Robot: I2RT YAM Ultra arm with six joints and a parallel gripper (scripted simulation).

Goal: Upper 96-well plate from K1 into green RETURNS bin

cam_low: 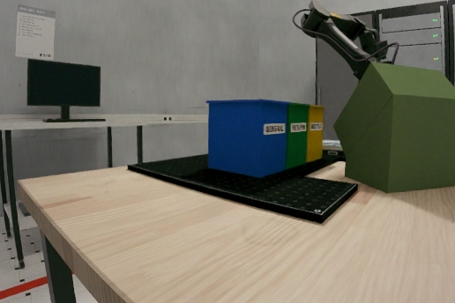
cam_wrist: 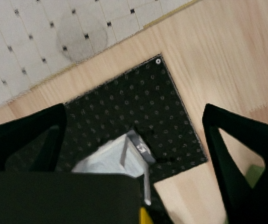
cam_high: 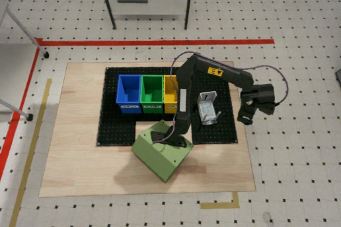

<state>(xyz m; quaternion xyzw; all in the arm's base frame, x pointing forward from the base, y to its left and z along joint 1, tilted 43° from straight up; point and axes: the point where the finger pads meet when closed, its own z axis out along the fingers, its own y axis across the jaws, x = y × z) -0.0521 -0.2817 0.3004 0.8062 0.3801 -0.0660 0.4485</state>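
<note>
My hand is 260 mm above the clear 96-well plate, 160 mm short of it and 110 mm to the right of it. From my hand the other things lie so: green returns bin: 420 mm to the left, 320 mm ahead, 210 mm below; then yellow bin: 290 mm to the left, 290 mm ahead, 210 mm below; then blue bin: 540 mm to the left, 350 mm ahead, 210 mm below.
</note>
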